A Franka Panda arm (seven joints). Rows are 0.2 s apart.
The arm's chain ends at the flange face. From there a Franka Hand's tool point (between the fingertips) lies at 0.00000 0.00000 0.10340 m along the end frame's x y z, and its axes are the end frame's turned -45 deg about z.
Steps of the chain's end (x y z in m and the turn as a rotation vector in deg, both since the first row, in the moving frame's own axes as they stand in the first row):
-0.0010, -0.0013, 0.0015, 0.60, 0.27, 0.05
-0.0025, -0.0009, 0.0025, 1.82, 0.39, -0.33
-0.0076, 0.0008, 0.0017, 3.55, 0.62, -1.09
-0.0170, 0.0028, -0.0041, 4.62, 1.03, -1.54
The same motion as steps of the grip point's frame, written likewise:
0.0013, -0.0020, 0.0015, 0.23, 0.62, 0.05
0.0017, -0.0042, 0.0024, 1.01, 1.56, -0.33
-0.0007, -0.0086, 0.0015, 2.07, 2.95, -1.09
-0.0069, -0.0147, -0.0045, 2.54, 4.00, -1.54

